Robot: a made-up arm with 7 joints.
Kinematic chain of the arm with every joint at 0, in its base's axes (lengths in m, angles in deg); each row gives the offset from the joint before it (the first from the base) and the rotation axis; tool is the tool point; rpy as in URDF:
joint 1: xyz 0.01 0 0.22 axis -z
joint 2: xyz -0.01 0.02 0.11 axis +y
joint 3: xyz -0.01 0 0.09 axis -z
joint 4: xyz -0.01 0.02 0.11 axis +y
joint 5: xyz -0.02 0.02 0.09 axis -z
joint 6: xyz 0 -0.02 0.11 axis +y
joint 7: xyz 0 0.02 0.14 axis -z
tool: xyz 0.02 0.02 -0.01 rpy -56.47 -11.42 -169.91
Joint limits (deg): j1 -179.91..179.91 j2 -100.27..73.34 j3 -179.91..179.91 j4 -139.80..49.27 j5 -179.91..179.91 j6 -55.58..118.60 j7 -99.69..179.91
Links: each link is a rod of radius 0.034 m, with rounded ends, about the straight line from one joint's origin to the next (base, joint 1, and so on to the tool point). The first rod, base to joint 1, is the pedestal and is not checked.
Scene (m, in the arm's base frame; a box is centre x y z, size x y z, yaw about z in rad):
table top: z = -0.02
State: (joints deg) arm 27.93 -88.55 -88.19 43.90 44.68 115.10 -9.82
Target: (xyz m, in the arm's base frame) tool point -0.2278 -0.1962 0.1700
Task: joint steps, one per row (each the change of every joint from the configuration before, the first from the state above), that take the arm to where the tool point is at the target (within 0.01 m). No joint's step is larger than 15 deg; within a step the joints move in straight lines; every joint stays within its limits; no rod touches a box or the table.
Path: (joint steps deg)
1: -14.09 -1.95 -6.03 -5.14 -5.41 -0.16 -0.73
2: -14.10 -1.96 -6.03 -5.15 -5.41 -0.15 -0.72
3: -14.09 -1.95 -6.04 -5.14 -5.40 -0.16 -0.73
4: -14.10 -1.95 -6.03 -5.14 -5.41 -0.15 -0.73
5: -14.09 -1.96 -6.03 -5.14 -5.41 -0.16 -0.72
6: -14.09 -1.95 -6.03 -5.15 -5.41 -0.16 -0.73

